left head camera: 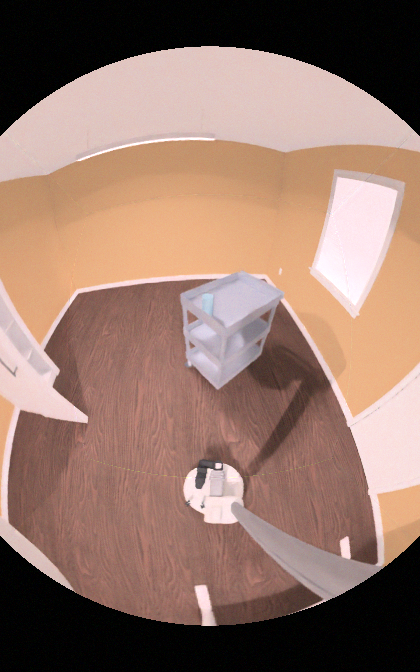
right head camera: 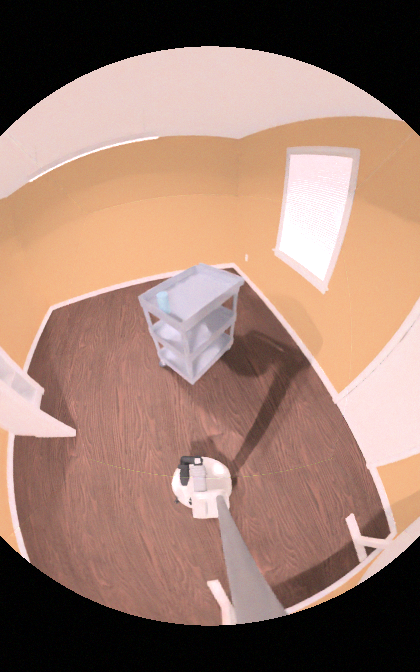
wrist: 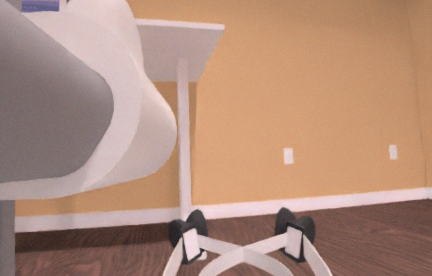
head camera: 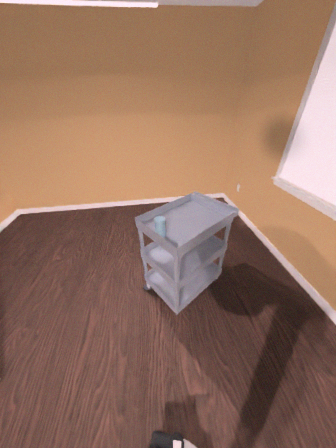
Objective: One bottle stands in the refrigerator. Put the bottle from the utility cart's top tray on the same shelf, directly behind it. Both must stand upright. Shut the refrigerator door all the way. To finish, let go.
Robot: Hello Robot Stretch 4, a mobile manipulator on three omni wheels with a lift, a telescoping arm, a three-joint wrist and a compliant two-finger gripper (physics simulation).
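Places are measured from the robot's base along level axes (x ahead, y left, z up), in metres.
Where they show: gripper, fingertip midpoint: (wrist: 240, 225).
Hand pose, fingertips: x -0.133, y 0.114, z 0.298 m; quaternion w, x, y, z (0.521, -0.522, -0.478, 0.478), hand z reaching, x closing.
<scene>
Each offset is from my fingertips to the top centre of the thing. "*": to the spot under its first point. Level surfaces: height alone.
The light-blue bottle @[1.163 m ahead, 0.025 m left, 0.611 m up] (head camera: 160, 226) (left head camera: 208, 304) (right head camera: 163, 302) stands upright near the left corner of the top tray of the grey utility cart (head camera: 177, 280) (left head camera: 221, 350) (right head camera: 188, 345). The refrigerator (left head camera: 37, 361) shows in part at the left edge of the left head view. Its white door (left head camera: 35, 395) (right head camera: 30, 420) stands open, with shelves behind it. The bottle inside the refrigerator does not show. My gripper (wrist: 240, 225) is open and empty in the wrist view, fingertips wide apart. It is folded in at the robot, far from the cart and bottle.
My round white base stands on the floor before the cart. A white desk @[0.600 m up] (wrist: 185, 42) with its leg @[* 1.151 m back, 0.160 m right, 0.168 m up] (wrist: 183, 140) is on the wrist camera's side. Desk feet (left head camera: 202, 600) (right head camera: 355, 537) lie low in the side head views. Walls with white skirting stand behind and right of the cart.
</scene>
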